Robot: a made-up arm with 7 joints. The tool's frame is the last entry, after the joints. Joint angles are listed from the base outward. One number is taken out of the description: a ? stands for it. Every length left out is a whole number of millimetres.
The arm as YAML. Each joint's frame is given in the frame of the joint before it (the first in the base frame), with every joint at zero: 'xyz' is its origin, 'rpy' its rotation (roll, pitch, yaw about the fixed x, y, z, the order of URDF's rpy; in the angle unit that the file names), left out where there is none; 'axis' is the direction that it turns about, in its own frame. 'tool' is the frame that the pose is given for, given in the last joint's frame.
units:
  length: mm
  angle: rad
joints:
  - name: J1
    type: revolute
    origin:
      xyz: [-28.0, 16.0, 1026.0]
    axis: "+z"
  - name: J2
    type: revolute
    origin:
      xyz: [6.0, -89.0, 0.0]
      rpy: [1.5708, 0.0, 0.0]
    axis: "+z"
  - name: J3
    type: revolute
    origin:
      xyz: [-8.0, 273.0, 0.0]
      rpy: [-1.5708, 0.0, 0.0]
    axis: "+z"
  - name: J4
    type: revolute
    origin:
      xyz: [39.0, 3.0, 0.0]
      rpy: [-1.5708, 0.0, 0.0]
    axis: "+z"
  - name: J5
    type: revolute
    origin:
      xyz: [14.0, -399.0, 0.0]
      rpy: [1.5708, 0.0, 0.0]
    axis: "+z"
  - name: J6
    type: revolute
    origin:
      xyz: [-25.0, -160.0, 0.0]
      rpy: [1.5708, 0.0, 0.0]
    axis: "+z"
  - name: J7
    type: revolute
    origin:
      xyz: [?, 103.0, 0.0]
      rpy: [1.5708, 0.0, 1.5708]
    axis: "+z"
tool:
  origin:
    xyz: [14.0, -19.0, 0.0]
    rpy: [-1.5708, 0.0, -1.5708]
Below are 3 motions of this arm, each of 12 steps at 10 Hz.
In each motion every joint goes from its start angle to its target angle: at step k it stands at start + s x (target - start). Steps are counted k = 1, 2, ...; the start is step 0. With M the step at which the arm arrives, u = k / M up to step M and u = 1 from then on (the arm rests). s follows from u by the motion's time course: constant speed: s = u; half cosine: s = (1 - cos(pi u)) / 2; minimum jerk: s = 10 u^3 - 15 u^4 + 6 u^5.
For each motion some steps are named. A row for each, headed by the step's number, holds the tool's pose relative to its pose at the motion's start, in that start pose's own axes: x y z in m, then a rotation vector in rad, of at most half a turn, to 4 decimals.
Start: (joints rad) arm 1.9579 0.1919 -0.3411 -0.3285 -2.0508 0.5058 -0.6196
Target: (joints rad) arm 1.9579 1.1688 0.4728 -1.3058 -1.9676 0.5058 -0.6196
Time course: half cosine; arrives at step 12
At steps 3, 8, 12:
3: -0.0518 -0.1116 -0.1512 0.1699 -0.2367 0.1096
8: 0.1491 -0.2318 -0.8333 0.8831 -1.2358 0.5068
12: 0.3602 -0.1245 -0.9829 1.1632 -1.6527 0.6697

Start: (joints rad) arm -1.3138 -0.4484 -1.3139 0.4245 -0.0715 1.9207 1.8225
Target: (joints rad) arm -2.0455 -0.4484 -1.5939 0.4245 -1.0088 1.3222 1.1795
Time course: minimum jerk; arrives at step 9
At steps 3, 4, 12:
3: 0.0057 -0.0142 -0.0046 -0.0127 0.5133 -0.2067
4: -0.0098 -0.0256 -0.0091 -0.0267 0.9688 -0.4014
12: -0.1383 -0.0149 0.0663 -0.0740 2.4107 -1.1107

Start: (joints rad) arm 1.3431 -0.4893 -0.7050 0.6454 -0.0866 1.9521 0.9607
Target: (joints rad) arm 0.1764 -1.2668 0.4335 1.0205 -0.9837 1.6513 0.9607
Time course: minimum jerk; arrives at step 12
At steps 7, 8, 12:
7: -0.3692 0.1942 -0.2820 0.7983 0.1503 -0.7150
8: -0.4270 0.2810 -0.3113 0.9154 0.0902 -0.8484
12: -0.4801 0.4111 -0.3386 1.0341 -0.0539 -1.0159

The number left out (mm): 45.0
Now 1 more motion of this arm.
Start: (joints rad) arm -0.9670 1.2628 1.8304 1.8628 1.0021 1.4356 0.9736
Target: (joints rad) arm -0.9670 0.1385 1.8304 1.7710 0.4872 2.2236 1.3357
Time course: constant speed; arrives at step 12
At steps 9, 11, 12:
9: 0.0161 0.0787 0.1305 -0.0295 -0.7245 0.6870
11: -0.0063 0.0896 0.1647 -0.0619 -0.9071 0.8367
12: -0.0211 0.0933 0.1808 -0.0830 -0.9997 0.9108

